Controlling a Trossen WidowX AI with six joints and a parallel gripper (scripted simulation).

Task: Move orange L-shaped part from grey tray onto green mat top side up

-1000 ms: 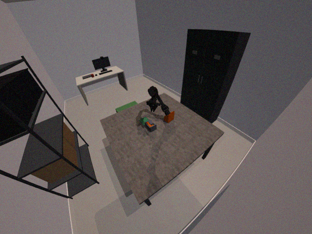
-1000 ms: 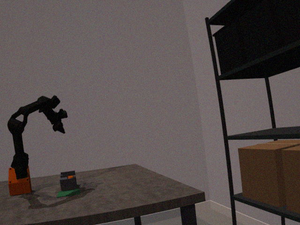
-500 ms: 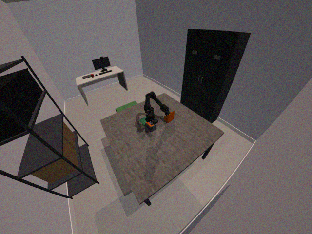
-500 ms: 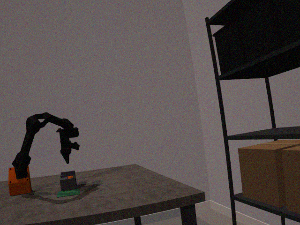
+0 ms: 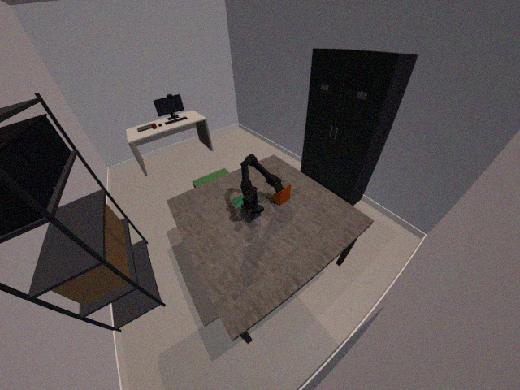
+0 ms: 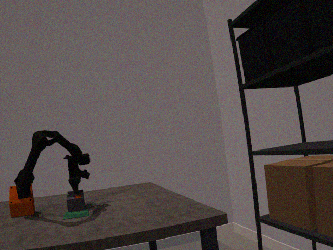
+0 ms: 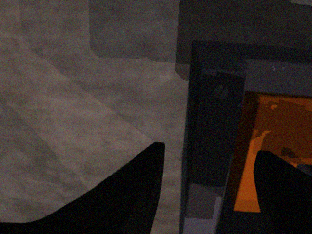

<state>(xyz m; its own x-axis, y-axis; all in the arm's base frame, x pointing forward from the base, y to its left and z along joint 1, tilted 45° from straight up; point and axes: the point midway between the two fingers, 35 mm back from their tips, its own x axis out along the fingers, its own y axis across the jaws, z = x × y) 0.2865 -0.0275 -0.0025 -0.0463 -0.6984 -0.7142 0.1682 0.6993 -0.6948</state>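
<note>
Now: the orange L-shaped part 6 cm to the right of my gripper tip, 2 cm below it and 1 cm behind it. Also, from my gripper tip: green mat (22 cm to the right, 9 cm below, 4 cm behind).
</note>
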